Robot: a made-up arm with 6 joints. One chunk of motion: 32 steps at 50 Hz.
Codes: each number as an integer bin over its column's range. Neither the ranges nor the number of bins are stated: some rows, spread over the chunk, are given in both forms.
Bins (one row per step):
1: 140 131 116 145 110 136
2: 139 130 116 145 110 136
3: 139 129 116 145 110 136
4: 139 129 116 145 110 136
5: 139 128 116 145 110 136
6: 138 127 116 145 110 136
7: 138 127 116 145 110 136
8: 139 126 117 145 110 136
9: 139 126 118 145 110 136
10: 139 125 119 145 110 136
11: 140 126 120 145 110 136
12: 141 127 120 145 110 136
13: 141 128 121 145 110 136
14: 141 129 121 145 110 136
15: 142 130 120 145 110 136
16: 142 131 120 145 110 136
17: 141 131 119 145 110 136
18: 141 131 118 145 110 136
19: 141 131 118 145 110 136
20: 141 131 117 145 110 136
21: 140 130 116 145 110 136
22: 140 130 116 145 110 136
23: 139 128 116 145 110 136
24: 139 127 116 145 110 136
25: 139 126 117 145 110 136
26: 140 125 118 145 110 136
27: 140 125 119 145 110 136
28: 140 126 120 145 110 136
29: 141 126 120 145 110 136
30: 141 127 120 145 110 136
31: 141 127 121 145 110 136
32: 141 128 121 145 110 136
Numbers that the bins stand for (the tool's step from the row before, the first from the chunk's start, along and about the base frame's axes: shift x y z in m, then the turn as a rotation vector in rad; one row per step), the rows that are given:
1: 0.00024 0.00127 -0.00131 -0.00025 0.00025 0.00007
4: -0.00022 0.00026 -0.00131 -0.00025 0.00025 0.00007
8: -0.00022 -0.00126 -0.00076 -0.00025 0.00025 0.00007
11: 0.00024 -0.00126 0.00088 -0.00025 0.00025 0.00007
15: 0.00115 0.00076 0.00088 -0.00025 0.00025 0.00007
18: 0.00069 0.00127 -0.00022 -0.00025 0.00025 0.00007
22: 0.00024 0.00076 -0.00131 -0.00025 0.00025 0.00007
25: -0.00022 -0.00126 -0.00076 -0.00025 0.00025 0.00007
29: 0.00069 -0.00126 0.00088 -0.00025 0.00025 0.00007
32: 0.00069 -0.00025 0.00143 -0.00025 0.00025 0.00007
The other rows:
2: -0.00022 0.00076 -0.00131 -0.00025 0.00025 0.00007
3: -0.00022 0.00026 -0.00131 -0.00025 0.00025 0.00007
5: -0.00022 -0.00025 -0.00131 -0.00025 0.00025 0.00007
6: -0.00068 -0.00075 -0.00131 -0.00025 0.00025 0.00007
7: -0.00068 -0.00075 -0.00131 -0.00025 0.00025 0.00007
9: -0.00022 -0.00126 -0.00022 -0.00025 0.00025 0.00007
10: -0.00022 -0.00176 0.00033 -0.00025 0.00025 0.00007
12: 0.00069 -0.00075 0.00088 -0.00025 0.00025 0.00007
13: 0.00069 -0.00025 0.00143 -0.00025 0.00025 0.00007
14: 0.00069 0.00026 0.00143 -0.00025 0.00025 0.00007
16: 0.00115 0.00127 0.00088 -0.00025 0.00025 0.00007
17: 0.00069 0.00127 0.00033 -0.00025 0.00025 0.00007
19: 0.00069 0.00127 -0.00022 -0.00025 0.00025 0.00007
20: 0.00069 0.00127 -0.00076 -0.00025 0.00025 0.00007
21: 0.00024 0.00076 -0.00131 -0.00025 0.00025 0.00007
23: -0.00022 -0.00025 -0.00131 -0.00025 0.00025 0.00007
24: -0.00022 -0.00075 -0.00131 -0.00025 0.00025 0.00007
26: 0.00024 -0.00176 -0.00022 -0.00025 0.00025 0.00007
27: 0.00024 -0.00176 0.00033 -0.00025 0.00025 0.00007
28: 0.00024 -0.00126 0.00088 -0.00025 0.00025 0.00007
30: 0.00069 -0.00075 0.00088 -0.00025 0.00025 0.00007
31: 0.00069 -0.00075 0.00143 -0.00025 0.00025 0.00007

